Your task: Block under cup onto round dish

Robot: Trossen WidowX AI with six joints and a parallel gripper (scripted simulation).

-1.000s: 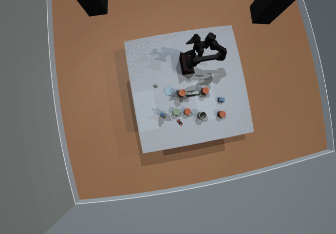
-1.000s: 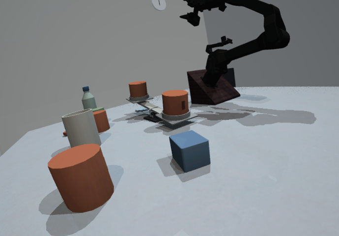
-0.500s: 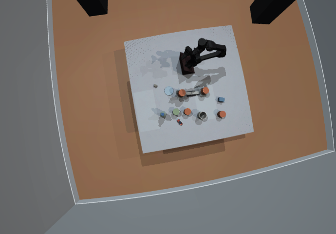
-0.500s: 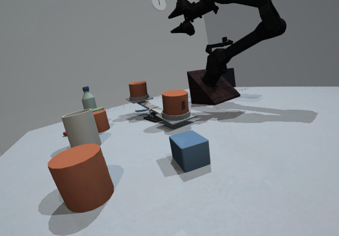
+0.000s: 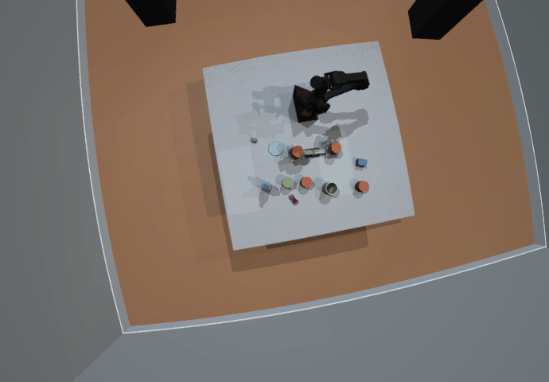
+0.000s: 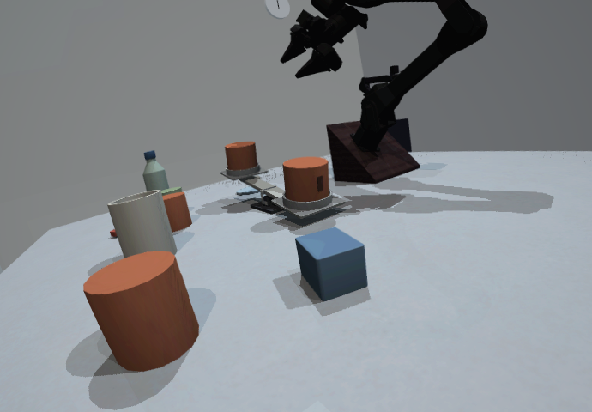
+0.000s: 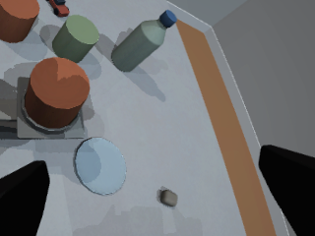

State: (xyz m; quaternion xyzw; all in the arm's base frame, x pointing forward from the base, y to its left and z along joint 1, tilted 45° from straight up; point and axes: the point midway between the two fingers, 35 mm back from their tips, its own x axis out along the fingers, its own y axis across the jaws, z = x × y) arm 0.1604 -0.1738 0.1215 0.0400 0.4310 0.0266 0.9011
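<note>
The orange cup is 24 cm to the left of my gripper tip, 24 cm below it and 12 cm ahead of it. Round my gripper tip: pale blue round dish 29 cm below, 15 cm to the right, 9 cm ahead; grey block 26 cm below, 22 cm to the left, 12 cm ahead; bottle 35 cm ahead, 23 cm to the right, 18 cm below.
</note>
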